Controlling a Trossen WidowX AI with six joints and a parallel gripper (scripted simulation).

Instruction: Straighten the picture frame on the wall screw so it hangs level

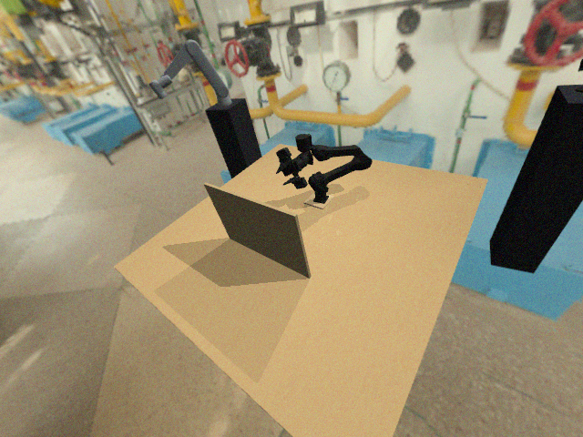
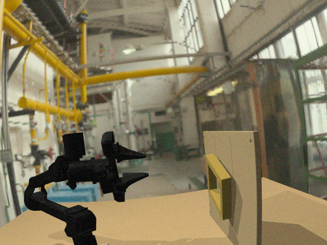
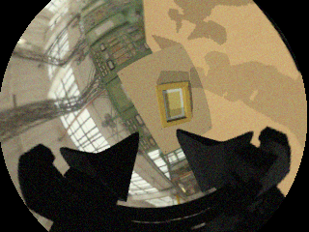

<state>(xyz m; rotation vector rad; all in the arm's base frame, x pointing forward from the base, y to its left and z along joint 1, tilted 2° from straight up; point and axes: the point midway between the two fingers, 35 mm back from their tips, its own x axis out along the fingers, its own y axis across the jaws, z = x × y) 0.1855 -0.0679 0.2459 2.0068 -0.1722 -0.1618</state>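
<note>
My gripper tip is now 190 mm short of the yellow picture frame, 20 mm to the left of it and 90 mm above it. Round my gripper tip: tan wall panel 200 mm ahead, 20 mm to the right, 100 mm below.
</note>
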